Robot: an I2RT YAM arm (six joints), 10 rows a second.
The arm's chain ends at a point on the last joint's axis. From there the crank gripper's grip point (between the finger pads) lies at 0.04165 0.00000 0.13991 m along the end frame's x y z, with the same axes.
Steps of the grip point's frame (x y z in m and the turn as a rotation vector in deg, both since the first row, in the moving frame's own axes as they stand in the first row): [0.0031 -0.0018 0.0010 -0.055 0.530 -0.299]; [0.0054 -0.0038 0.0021 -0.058 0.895 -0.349]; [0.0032 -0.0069 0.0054 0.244 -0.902 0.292]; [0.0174 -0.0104 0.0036 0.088 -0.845 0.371]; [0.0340 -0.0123 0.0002 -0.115 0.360 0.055]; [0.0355 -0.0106 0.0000 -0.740 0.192 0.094]
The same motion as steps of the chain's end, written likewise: [0.0018 -0.0017 0.0014 -0.055 0.530 -0.299]; [0.0032 -0.0037 0.0028 -0.058 0.895 -0.349]; [0.0054 -0.0065 0.0048 0.244 -0.902 0.292]; [0.0195 -0.0104 0.0030 0.088 -0.845 0.371]; [0.0331 -0.0126 0.0005 -0.115 0.360 0.055]; [0.0350 -0.0125 0.0002 -0.740 0.192 0.094]
